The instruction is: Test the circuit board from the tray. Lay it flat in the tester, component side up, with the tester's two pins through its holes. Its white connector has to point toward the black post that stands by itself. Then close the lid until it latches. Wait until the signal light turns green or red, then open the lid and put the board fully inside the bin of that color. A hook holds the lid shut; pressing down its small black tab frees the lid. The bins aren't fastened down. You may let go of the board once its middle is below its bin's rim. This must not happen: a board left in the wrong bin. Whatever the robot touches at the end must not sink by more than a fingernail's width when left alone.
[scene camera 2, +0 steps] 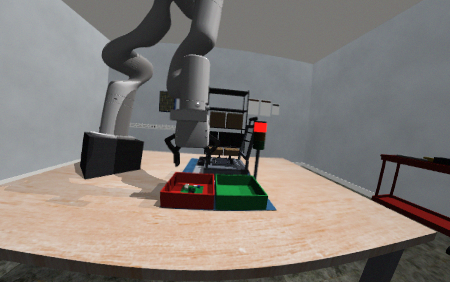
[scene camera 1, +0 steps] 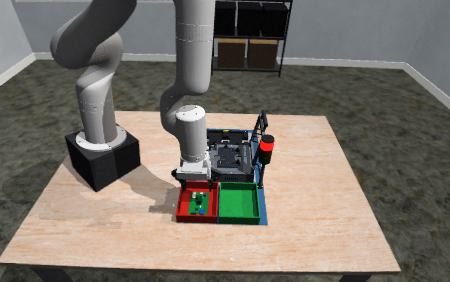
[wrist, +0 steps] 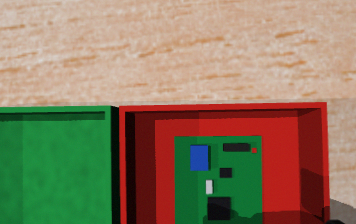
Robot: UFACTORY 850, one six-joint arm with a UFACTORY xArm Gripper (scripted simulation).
A green bin shows in scene camera 2, in scene camera 1 and in the wrist view [66, 157]. A red bin shows in scene camera 2, in scene camera 1 [182, 216] and in the wrist view. One and the same spot on the red bin: [scene camera 2: 172, 198] is [wrist: 275, 109]. The same spot on the green bin: [scene camera 1: 239, 204] is [scene camera 2: 238, 194].
